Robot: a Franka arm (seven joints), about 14 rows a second.
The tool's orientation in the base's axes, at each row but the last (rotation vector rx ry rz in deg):
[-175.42, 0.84, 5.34]
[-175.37, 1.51, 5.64]
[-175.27, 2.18, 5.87]
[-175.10, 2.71, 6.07]
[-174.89, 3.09, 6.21]
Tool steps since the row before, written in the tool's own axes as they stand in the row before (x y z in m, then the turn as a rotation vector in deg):
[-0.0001, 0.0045, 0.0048, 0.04, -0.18, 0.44]
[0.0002, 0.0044, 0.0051, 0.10, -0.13, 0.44]
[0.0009, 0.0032, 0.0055, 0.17, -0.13, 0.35]
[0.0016, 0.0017, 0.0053, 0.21, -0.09, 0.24]
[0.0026, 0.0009, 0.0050, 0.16, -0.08, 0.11]
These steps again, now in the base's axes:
[-0.0004, -0.0041, -0.0051, 0.02, 0.21, -0.43]
[-0.0002, -0.0040, -0.0054, 0.07, 0.16, -0.43]
[0.0004, -0.0028, -0.0058, 0.15, 0.15, -0.35]
[0.0012, -0.0013, -0.0055, 0.20, 0.10, -0.25]
[0.0022, -0.0005, -0.0052, 0.15, 0.08, -0.11]

